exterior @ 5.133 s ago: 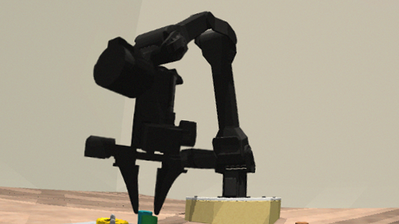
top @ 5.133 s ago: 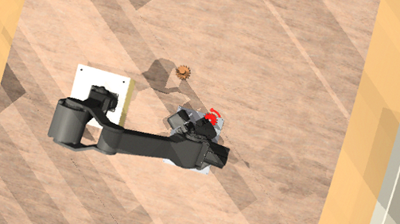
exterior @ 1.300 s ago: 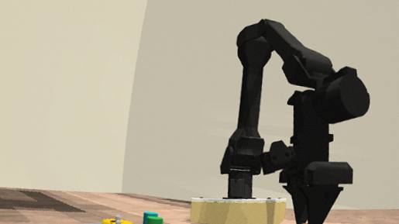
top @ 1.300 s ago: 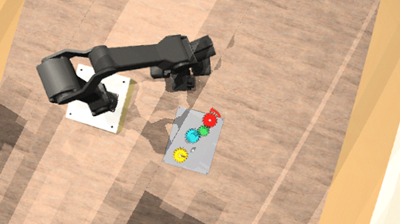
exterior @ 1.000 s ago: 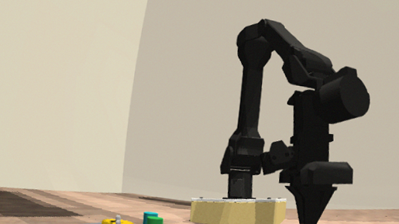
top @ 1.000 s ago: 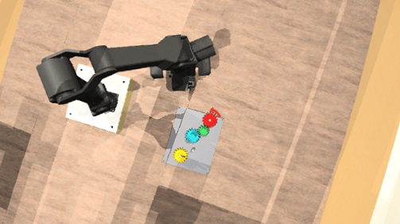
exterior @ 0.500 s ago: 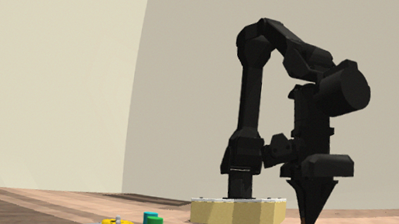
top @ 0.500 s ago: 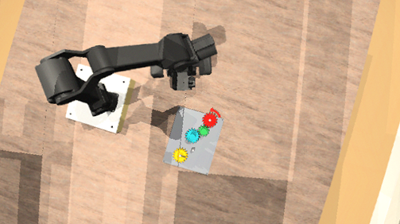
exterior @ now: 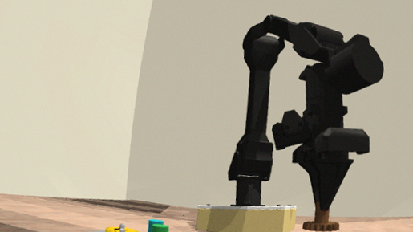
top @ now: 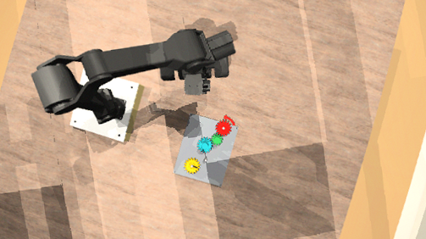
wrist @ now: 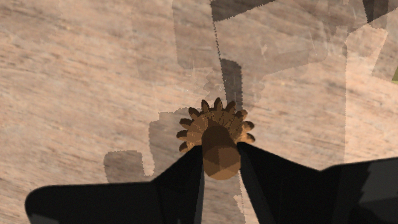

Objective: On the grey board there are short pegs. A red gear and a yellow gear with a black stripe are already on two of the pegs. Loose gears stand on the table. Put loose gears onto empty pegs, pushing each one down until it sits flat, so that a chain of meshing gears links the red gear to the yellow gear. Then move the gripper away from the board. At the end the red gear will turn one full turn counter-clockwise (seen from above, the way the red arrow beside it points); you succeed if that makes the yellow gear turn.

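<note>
Now: gripper tip 90 mm short of the grey board, 230 mm to the left of it and 70 mm above it. The rest, counted from my gripper tip: brown gear 10 mm below; then red gear 130 mm ahead, 140 mm to the right, 60 mm below; then red arrow 140 mm ahead, 110 mm to the right, 60 mm below.
</note>
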